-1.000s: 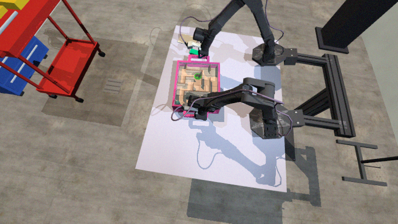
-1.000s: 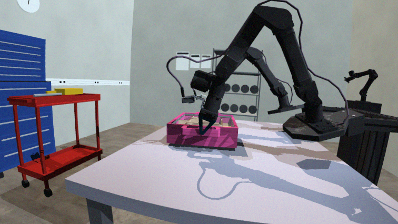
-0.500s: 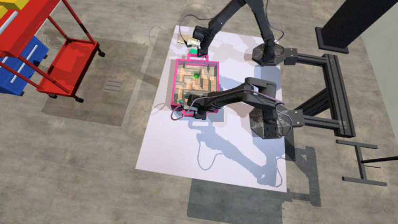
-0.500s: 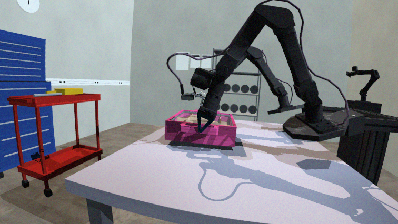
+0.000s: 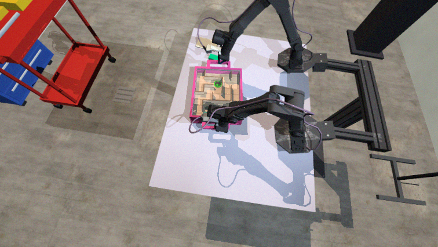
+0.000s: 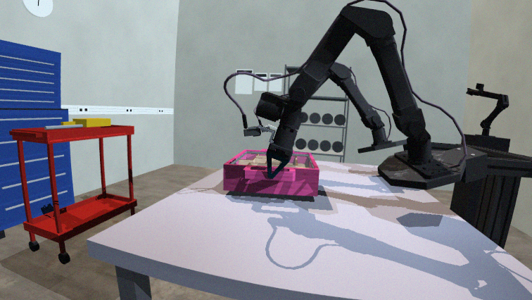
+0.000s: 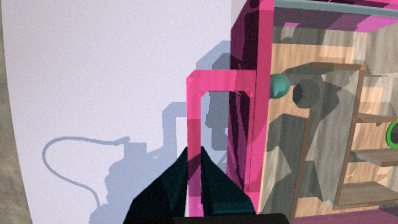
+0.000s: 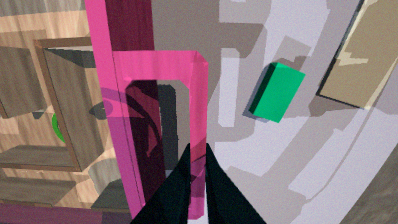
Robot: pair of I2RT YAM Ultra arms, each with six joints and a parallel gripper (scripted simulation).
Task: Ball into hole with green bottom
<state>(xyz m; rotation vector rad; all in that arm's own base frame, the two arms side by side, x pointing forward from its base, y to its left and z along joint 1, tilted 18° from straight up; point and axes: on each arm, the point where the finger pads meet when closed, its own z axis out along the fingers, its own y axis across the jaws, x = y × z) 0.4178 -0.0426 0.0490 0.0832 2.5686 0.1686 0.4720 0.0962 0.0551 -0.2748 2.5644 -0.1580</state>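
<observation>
The green block lies 100 mm to the right of my right hand, 80 mm below it and 50 mm ahead of it. From my right hand the other things lie so: beige card (230 mm to the right, 130 mm ahead, 90 mm below); pink-framed maze board (230 mm to the left, 30 mm below, 20 mm behind).
</observation>
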